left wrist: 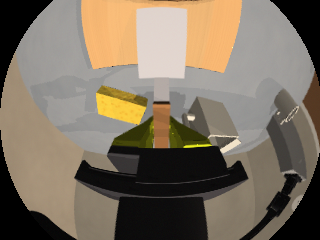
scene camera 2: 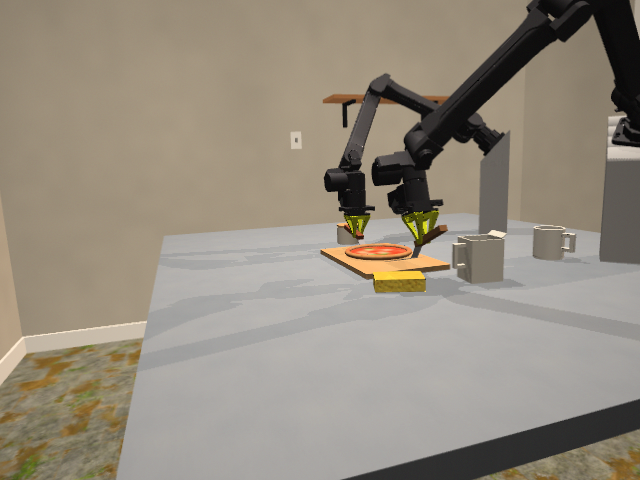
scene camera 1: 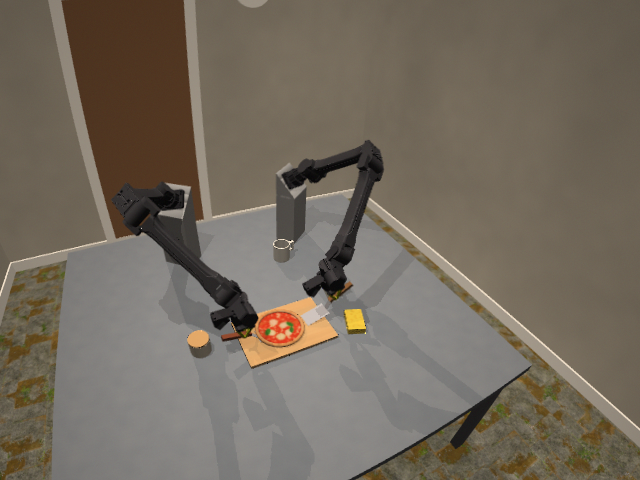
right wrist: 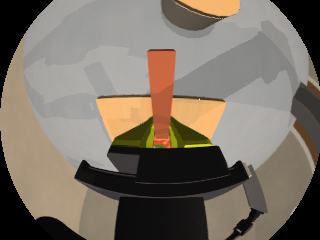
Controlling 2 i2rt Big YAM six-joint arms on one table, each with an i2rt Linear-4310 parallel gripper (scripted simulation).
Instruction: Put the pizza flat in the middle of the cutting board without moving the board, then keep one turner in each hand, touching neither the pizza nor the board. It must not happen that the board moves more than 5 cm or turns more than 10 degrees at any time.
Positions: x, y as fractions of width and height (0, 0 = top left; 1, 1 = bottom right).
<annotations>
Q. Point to a turner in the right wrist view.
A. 0.50, 0.26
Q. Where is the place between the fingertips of my right gripper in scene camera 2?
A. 0.56, 0.49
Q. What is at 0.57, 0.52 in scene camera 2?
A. A pizza.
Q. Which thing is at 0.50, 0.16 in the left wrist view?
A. A turner.
</annotations>
